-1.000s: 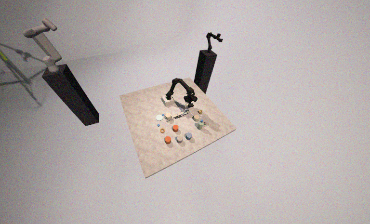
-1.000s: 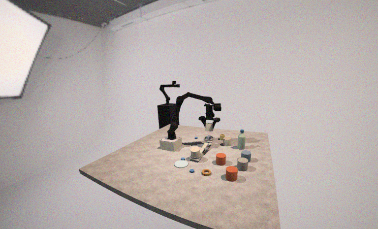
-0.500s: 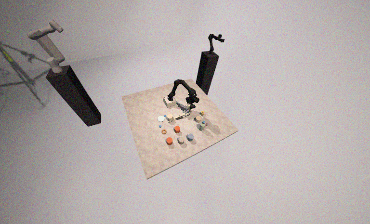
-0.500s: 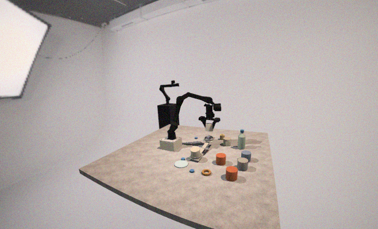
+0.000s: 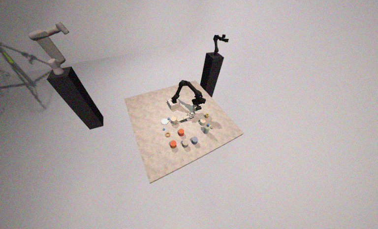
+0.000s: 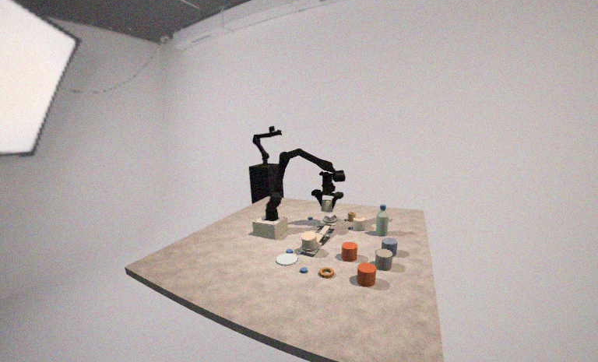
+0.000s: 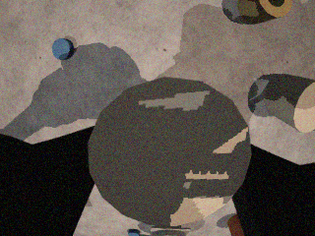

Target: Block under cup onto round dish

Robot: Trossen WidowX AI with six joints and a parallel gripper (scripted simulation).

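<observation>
Right now the shiny block is 80 mm to the right of my gripper tip, 50 mm ahead of it and 30 mm below it. Round my gripper tip: balance 200 mm to the right, 90 mm below, 50 mm ahead; then balance beam 200 mm to the right, 80 mm below, 50 mm ahead; then yellow piece 140 mm to the left, 110 mm ahead, 90 mm below.
</observation>
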